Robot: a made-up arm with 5 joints.
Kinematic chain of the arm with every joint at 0, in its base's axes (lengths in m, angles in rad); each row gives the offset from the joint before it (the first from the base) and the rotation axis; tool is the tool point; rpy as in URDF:
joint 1: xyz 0 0 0.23 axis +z
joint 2: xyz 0 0 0 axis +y
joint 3: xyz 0.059 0 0.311 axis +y
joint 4: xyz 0.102 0 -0.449 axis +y
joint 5: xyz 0.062 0 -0.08 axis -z
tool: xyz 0 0 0 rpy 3.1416 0 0
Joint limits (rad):
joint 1: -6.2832..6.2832
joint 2: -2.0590..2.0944
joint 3: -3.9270..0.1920
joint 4: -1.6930..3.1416
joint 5: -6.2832..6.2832
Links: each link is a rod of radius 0.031 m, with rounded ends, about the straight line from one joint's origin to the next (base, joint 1, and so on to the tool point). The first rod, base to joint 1, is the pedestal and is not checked.
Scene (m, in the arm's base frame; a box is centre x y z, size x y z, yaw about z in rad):
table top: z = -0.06
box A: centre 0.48 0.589 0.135 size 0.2 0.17 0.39 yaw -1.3
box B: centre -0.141 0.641 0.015 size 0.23 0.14 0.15 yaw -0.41
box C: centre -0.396 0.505 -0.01 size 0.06 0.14 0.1 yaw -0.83
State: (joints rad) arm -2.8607 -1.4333 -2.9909 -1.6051 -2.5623
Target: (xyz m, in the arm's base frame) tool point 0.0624 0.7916 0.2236
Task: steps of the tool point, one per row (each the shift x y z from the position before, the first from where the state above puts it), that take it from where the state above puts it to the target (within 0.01 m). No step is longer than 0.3 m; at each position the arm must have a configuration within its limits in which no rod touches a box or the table.
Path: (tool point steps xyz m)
1: -0.1002 0.1475 0.2168
2: -0.1793 0.0610 0.1929
3: -0.0521 0.1749 -0.1328
4: -0.1243 0.1375 -0.1541
5: -0.1730 0.0712 -0.1671

